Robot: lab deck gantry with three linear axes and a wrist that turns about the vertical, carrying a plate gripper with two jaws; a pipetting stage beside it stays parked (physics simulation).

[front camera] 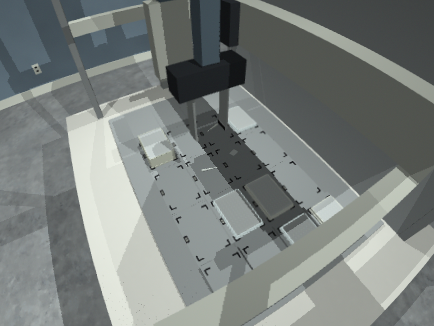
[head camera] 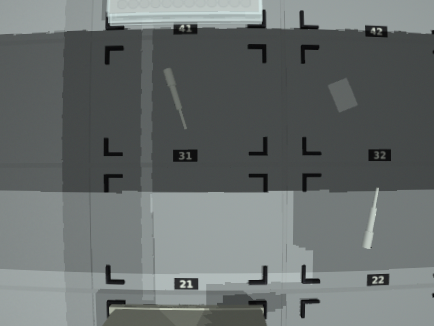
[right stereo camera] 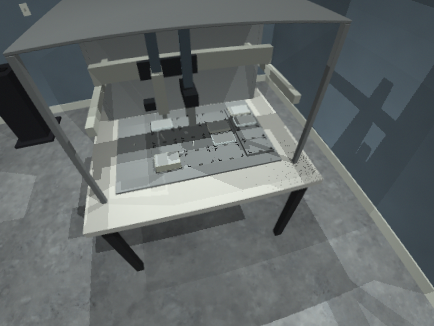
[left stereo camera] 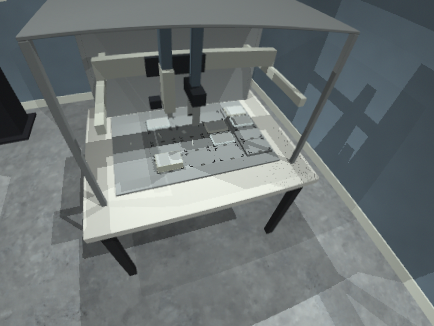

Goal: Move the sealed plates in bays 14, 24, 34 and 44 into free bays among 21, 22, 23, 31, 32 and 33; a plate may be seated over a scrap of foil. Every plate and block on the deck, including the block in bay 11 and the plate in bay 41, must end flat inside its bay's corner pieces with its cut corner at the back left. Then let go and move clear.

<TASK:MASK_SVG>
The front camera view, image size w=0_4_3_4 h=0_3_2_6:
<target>my gripper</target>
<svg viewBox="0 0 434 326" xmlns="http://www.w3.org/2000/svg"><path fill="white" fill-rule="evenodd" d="M233 50L220 52L220 62L203 67L194 59L165 66L170 93L179 104L187 102L189 130L195 141L199 141L195 112L195 99L219 92L218 123L224 130L228 129L229 88L245 84L247 62L245 58Z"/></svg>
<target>cream-rimmed plate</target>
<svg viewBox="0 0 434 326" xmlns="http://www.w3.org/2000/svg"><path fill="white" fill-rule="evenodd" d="M266 174L246 184L244 188L266 217L272 220L294 207L294 204L269 174Z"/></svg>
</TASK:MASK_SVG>
